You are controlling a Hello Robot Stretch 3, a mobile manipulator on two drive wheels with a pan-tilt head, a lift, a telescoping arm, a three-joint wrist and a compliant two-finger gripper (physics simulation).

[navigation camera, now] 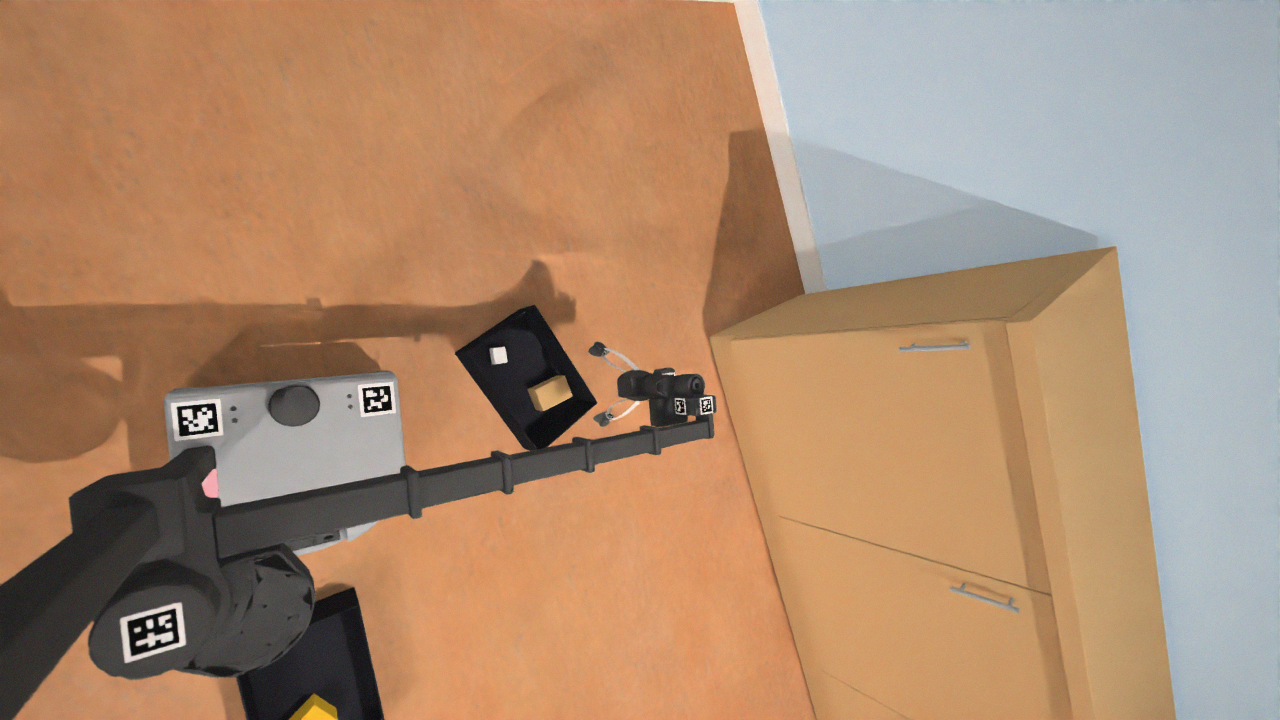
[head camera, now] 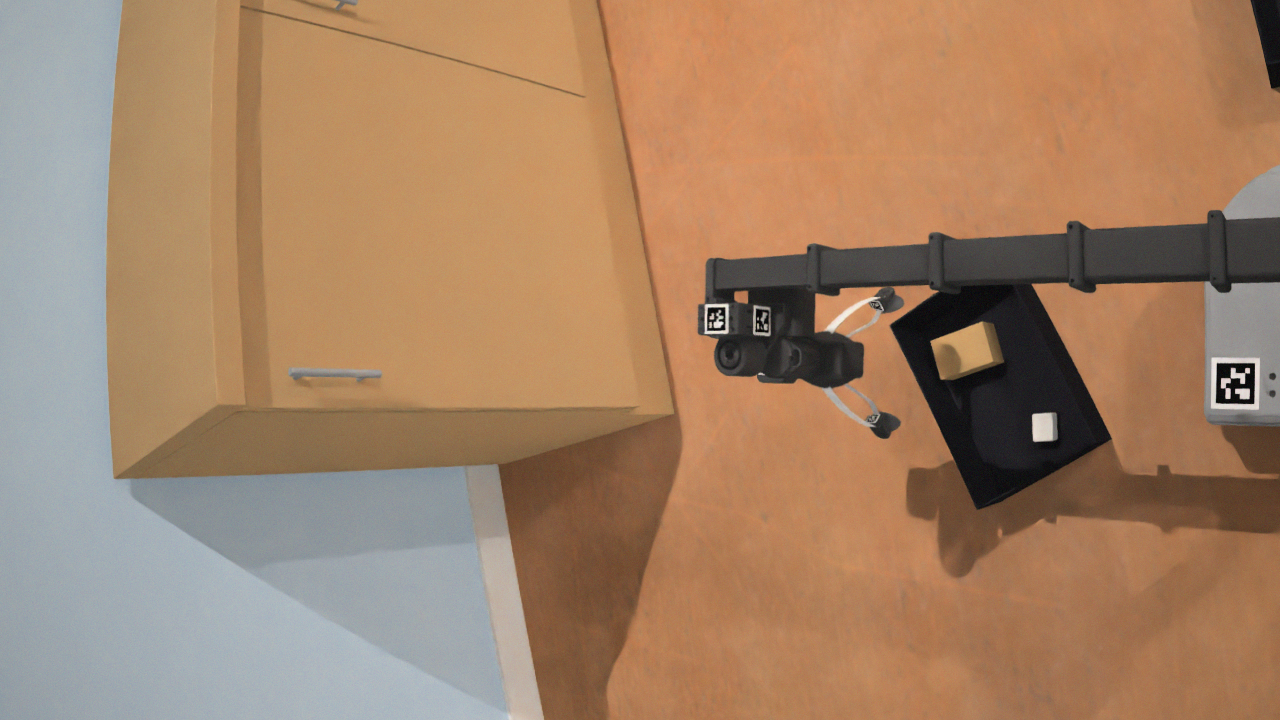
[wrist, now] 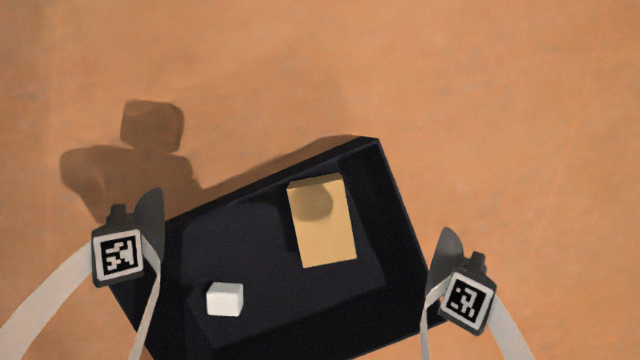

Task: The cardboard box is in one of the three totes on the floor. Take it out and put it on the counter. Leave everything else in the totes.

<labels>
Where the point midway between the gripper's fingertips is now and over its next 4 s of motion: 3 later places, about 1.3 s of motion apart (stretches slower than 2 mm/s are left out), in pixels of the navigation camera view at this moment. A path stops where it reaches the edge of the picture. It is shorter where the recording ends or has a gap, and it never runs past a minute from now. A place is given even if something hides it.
My gripper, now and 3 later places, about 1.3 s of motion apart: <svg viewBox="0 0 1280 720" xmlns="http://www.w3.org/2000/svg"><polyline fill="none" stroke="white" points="595,384 579,383 568,389 568,388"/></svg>
</labels>
